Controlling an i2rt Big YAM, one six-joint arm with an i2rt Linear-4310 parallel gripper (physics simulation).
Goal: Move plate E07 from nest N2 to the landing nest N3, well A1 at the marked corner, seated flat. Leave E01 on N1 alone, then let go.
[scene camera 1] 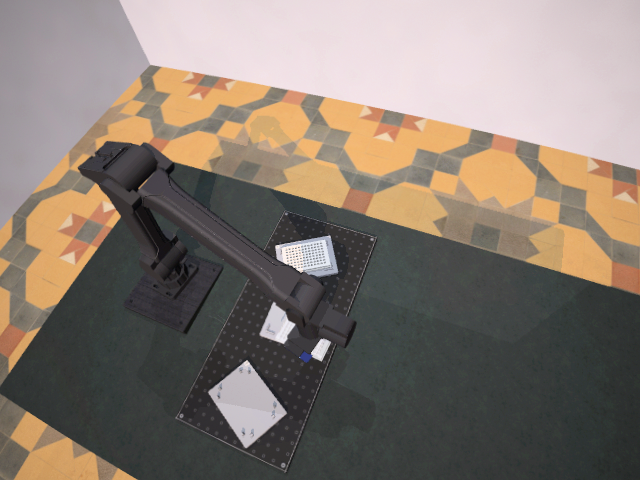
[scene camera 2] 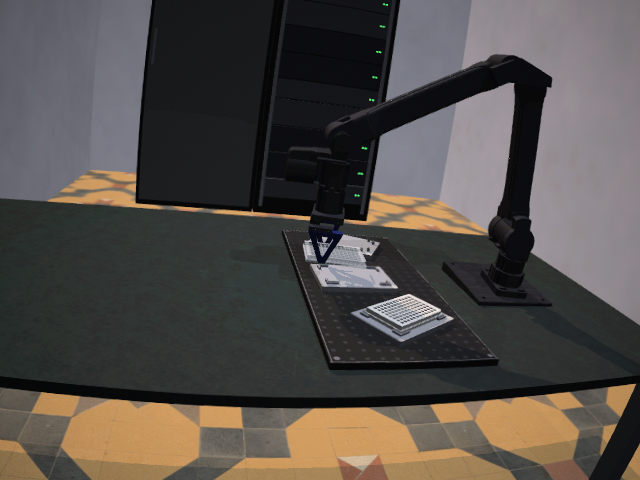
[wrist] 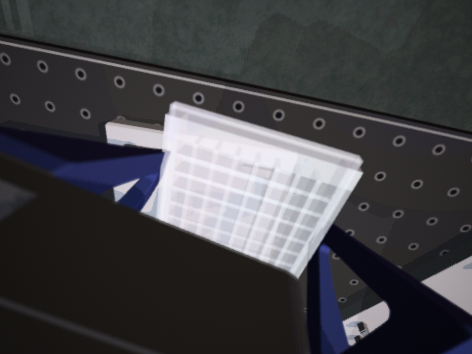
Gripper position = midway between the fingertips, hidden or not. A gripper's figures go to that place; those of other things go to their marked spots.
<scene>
The gripper (scene camera 2: 322,255) is 1.04 m from the lens. A clear gridded well plate (scene camera 2: 347,256): 1.02 m from the lens.
</scene>
